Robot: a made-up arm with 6 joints. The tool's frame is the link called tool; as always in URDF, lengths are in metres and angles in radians.
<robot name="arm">
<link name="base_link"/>
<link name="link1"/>
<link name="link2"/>
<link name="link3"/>
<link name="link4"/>
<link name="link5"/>
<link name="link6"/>
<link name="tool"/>
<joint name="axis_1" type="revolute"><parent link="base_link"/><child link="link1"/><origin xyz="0 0 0.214" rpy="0 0 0"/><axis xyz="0 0 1"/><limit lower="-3.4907" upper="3.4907"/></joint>
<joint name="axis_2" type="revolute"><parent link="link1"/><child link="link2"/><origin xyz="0 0 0" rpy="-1.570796 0 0"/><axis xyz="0 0 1"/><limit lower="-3.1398" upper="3.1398"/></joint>
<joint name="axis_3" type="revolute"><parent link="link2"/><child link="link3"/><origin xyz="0 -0.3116 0" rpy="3.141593 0 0"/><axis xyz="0 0 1"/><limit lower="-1.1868" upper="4.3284"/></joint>
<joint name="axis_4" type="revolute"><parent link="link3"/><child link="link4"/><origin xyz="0 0 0" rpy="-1.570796 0 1.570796"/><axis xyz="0 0 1"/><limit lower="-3.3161" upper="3.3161"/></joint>
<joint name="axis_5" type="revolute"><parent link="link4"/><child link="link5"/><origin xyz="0 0 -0.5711" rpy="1.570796 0 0"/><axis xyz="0 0 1"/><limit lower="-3.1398" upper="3.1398"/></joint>
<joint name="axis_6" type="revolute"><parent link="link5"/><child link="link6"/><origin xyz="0 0 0.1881" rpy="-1.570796 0 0"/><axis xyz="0 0 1"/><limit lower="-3.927" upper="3.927"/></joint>
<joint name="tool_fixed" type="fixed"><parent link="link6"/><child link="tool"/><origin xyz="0 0 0" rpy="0 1.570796 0"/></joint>
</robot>
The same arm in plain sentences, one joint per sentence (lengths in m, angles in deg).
The arm has six revolute joints in a row. What follows holds with every joint at zero, and every direction is one of the base frame's. Joint 1 lies 0.2140 m along +z from the base frame's origin and rotates about +z, from -200.00 to 200.00 deg. Joint 2 lies at the same point as joint 1 and rotates about +y, from -179.90 to 179.90 deg. Joint 3 lies 0.3116 m along +z from joint 2 and rotates about -y, from -68.00 to 248.00 deg. Joint 4 lies at the same point as joint 3 and rotates about -x, from -190.00 to 190.00 deg. Joint 5 lies 0.5711 m along +x from joint 4 and rotates about -y, from -179.90 to 179.90 deg. Joint 6 lies 0.1881 m along -y from joint 5 and rotates about -x, from -225.00 to 225.00 deg. The tool frame, which is the frame that the pose is given for, lies at the same point as joint 6; its axes are the base frame's turned by roll 0.00, pitch 0.00 and yaw 0.00 deg (as in URDF: about the fixed x, then y, then z).
